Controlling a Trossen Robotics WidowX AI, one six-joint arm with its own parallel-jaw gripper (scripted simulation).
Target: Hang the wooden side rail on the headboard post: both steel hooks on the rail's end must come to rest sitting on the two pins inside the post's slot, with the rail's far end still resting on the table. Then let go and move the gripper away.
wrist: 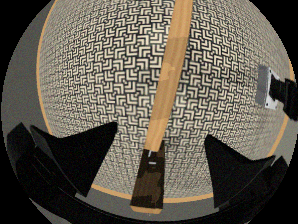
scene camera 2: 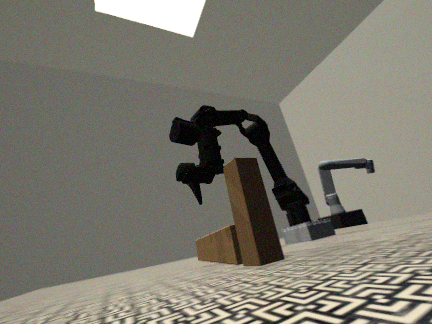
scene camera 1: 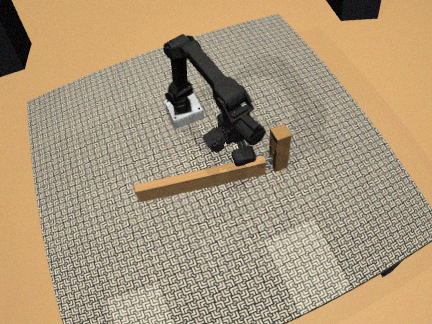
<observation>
gripper: wrist 163,133; scene camera 2 219,202; scene camera 1 237,153
</observation>
